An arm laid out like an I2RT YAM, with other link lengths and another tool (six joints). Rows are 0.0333 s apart.
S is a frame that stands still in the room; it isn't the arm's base.
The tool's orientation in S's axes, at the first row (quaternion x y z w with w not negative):
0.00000 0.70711 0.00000 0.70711
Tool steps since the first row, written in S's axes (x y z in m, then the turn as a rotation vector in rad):
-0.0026 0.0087 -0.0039 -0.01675 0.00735 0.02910
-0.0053 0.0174 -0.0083 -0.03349 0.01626 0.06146
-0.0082 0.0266 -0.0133 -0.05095 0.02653 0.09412
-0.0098 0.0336 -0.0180 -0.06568 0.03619 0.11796
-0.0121 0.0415 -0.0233 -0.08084 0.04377 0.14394
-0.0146 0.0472 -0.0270 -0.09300 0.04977 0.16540
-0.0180 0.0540 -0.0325 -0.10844 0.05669 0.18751
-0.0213 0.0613 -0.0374 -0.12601 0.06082 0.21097
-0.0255 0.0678 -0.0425 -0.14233 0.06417 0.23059
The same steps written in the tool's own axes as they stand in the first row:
0.0039 0.0087 -0.0026 -0.02910 0.00735 -0.01675
0.0083 0.0174 -0.0053 -0.06146 0.01626 -0.03349
0.0133 0.0266 -0.0082 -0.09412 0.02653 -0.05095
0.0180 0.0336 -0.0098 -0.11796 0.03619 -0.06568
0.0233 0.0415 -0.0121 -0.14394 0.04377 -0.08084
0.0270 0.0472 -0.0146 -0.16540 0.04977 -0.09300
0.0325 0.0540 -0.0180 -0.18751 0.05669 -0.10844
0.0374 0.0613 -0.0213 -0.21097 0.06082 -0.12601
0.0425 0.0678 -0.0255 -0.23059 0.06417 -0.14233

